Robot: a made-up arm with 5 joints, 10 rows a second.
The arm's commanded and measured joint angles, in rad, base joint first. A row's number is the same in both.
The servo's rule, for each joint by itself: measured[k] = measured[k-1] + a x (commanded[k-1-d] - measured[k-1]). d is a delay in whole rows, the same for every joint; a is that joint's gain. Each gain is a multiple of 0.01, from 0.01 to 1. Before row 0 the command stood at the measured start. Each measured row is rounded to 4 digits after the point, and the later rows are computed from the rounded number. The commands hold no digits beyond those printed.
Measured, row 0:
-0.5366 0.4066 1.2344 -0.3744 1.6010
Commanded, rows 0 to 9:
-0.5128 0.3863 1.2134 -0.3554 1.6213
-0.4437 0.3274 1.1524 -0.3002 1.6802
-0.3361 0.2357 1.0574 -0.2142 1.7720
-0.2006 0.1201 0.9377 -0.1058 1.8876
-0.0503 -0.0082 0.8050 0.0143 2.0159
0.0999 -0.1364 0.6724 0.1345 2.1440
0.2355 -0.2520 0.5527 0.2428 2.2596
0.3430 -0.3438 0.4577 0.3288 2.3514
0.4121 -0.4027 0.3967 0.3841 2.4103
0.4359 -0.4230 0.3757 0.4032 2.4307
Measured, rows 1 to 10:
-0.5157 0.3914 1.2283 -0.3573 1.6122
-0.4523 0.3434 1.2063 -0.3059 1.6496
-0.3500 0.2626 1.1631 -0.2234 1.7169
-0.2185 0.1557 1.0977 -0.1176 1.8108
-0.0705 0.0328 1.0128 0.0011 1.9236
0.0795 -0.0941 0.9141 0.1212 2.0448
0.2168 -0.2125 0.8093 0.2306 2.1629
0.3279 -0.3110 0.7073 0.3190 2.2666
0.4020 -0.3798 0.6172 0.3776 2.3456
0.4318 -0.4122 0.5472 0.4006 2.3924
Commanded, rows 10 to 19:
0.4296 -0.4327 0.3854 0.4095 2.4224
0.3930 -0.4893 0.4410 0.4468 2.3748
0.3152 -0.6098 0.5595 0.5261 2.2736
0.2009 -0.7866 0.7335 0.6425 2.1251
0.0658 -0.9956 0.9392 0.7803 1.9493
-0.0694 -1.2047 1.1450 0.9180 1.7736
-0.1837 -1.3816 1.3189 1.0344 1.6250
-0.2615 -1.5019 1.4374 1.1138 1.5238
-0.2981 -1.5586 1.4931 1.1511 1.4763
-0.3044 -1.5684 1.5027 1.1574 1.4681
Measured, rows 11 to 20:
0.4299 -0.4276 0.5003 0.4086 2.4089
0.3974 -0.4739 0.4831 0.4430 2.3901
0.3251 -0.5758 0.5053 0.5178 2.3260
0.2158 -0.7339 0.5715 0.6300 2.2155
0.0838 -0.9302 0.6781 0.7653 2.0691
-0.0510 -1.1361 0.8135 0.9027 1.9066
-0.1678 -1.3202 0.9601 1.0212 1.7517
-0.2503 -1.4565 1.0985 1.1045 1.6264
-0.2924 -1.5331 1.2129 1.1464 1.5438
-0.3030 -1.5596 1.2969 1.1563 1.5022

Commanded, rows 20 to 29:
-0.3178 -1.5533 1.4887 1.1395 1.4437
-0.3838 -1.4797 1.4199 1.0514 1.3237
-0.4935 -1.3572 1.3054 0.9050 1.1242
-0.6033 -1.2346 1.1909 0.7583 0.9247
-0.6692 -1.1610 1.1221 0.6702 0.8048
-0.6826 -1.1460 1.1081 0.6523 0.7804
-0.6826 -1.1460 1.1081 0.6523 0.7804
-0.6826 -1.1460 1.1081 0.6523 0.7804
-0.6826 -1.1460 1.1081 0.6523 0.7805
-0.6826 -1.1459 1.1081 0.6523 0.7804
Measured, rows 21 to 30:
-0.3160 -1.5549 1.3525 1.1412 1.4700
-0.3757 -1.4985 1.3720 1.0604 1.3895
-0.4794 -1.3925 1.3527 0.9205 1.2436
-0.5884 -1.2741 1.3058 0.7745 1.0682
-0.6595 -1.1893 1.2525 0.6806 0.9233
-0.6798 -1.1568 1.2106 0.6551 0.8447
-0.6823 -1.1487 1.1809 0.6526 0.8093
-0.6826 -1.1467 1.1598 0.6523 0.7934
-0.6826 -1.1462 1.1448 0.6523 0.7863
-0.6826 -1.1460 1.1342 0.6523 0.7831

